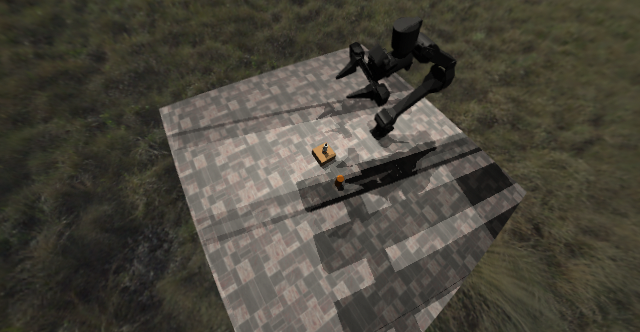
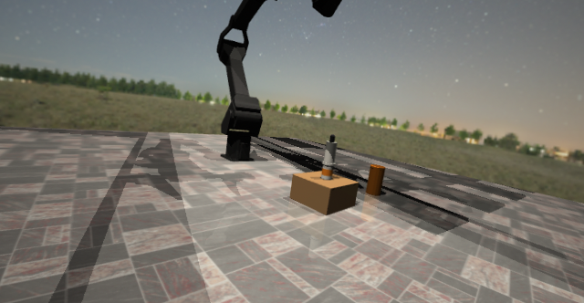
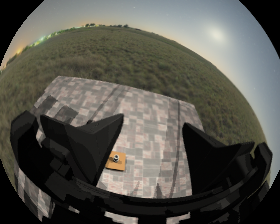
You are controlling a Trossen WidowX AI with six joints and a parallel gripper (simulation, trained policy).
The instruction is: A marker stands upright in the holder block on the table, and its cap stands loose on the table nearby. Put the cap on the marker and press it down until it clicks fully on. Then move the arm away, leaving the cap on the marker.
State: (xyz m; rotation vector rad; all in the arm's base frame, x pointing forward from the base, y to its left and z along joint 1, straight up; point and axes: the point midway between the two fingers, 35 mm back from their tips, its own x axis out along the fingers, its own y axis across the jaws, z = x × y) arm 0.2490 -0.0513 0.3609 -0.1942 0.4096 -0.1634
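The orange cap lies 50 mm ahead of my gripper tip, 160 mm to the left of it and 320 mm below it. Also, from my gripper tip: holder block: 30 mm ahead, 30 mm to the left, 330 mm below; then grey marker: 30 mm ahead, 30 mm to the left, 270 mm below.
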